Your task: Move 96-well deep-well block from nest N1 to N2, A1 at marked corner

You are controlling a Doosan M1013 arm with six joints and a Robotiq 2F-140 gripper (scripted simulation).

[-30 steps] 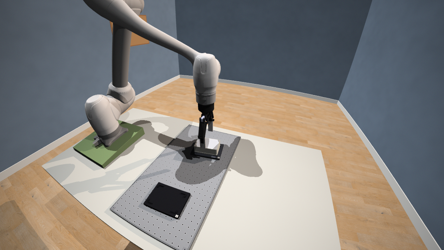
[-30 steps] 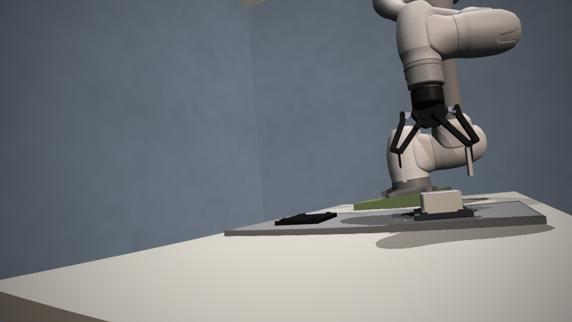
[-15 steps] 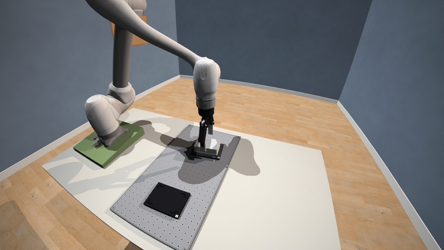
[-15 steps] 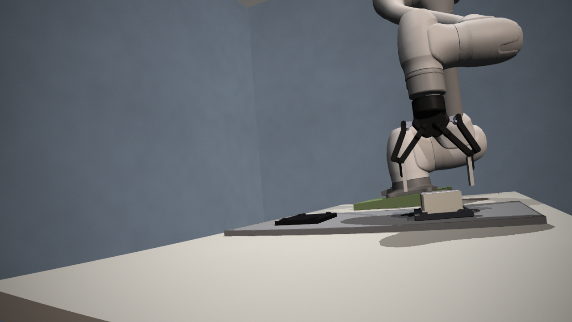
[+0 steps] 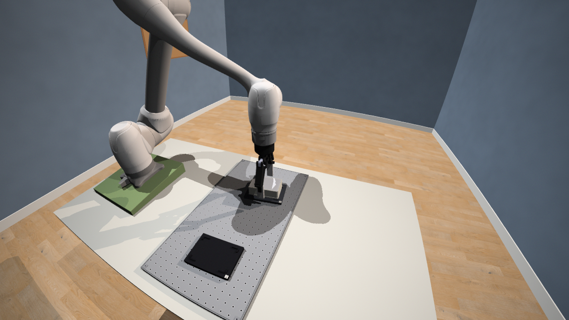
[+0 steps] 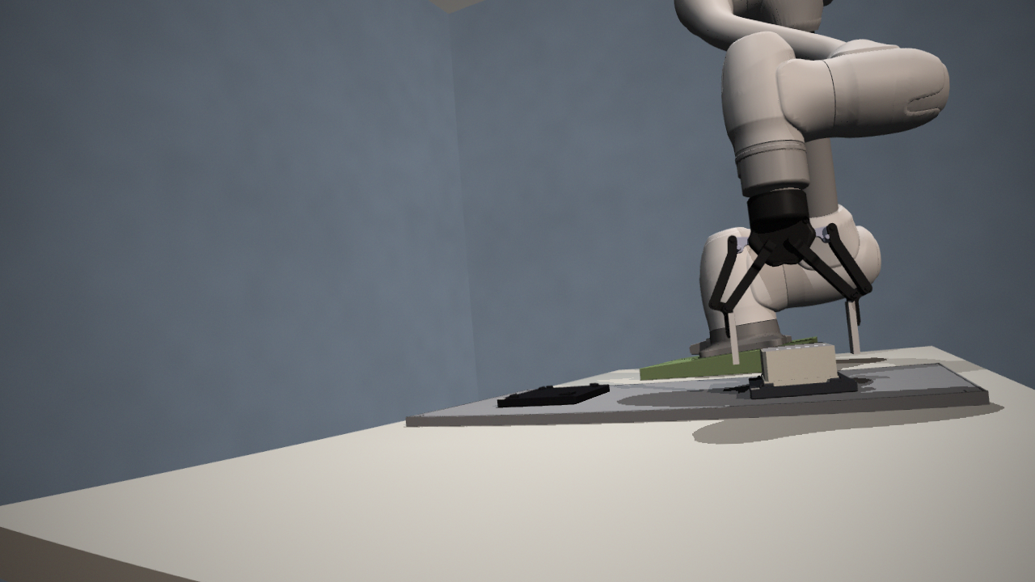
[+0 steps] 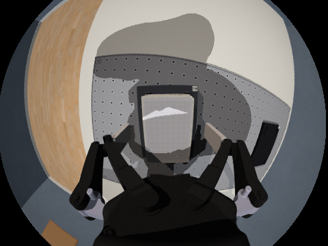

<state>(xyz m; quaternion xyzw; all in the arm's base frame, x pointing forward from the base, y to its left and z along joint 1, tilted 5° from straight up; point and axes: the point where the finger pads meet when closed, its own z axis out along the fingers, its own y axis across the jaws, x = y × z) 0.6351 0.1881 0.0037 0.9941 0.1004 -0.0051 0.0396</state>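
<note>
My hand is 10 mm above the 96-well deep-well block. Also, from my hand: white corner mark 70 mm ahead, 400 mm to the right, 40 mm below.
</note>
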